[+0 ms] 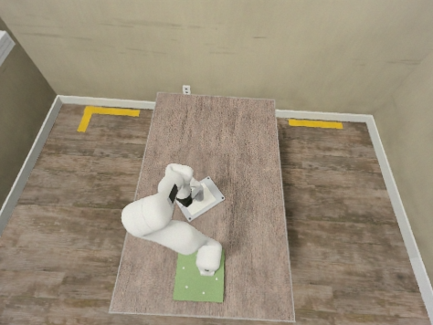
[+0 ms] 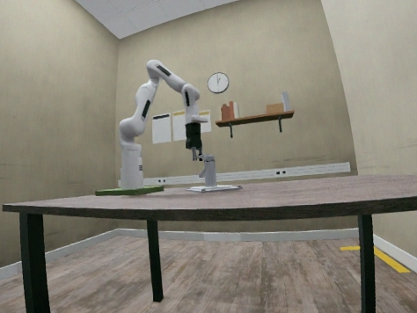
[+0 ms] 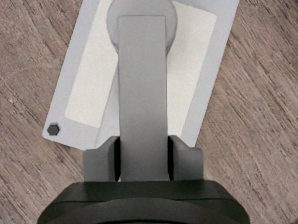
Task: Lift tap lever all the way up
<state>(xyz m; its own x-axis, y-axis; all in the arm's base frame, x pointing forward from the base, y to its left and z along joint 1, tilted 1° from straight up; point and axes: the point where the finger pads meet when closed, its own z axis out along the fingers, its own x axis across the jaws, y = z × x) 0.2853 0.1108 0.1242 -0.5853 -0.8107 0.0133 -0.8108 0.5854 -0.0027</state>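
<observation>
My hand is 3 cm short of the flat lever and 2 cm to the left of it. The rest, counted from my hand: grey tap (5 cm ahead, 3 cm to the right, 4 cm below).
</observation>
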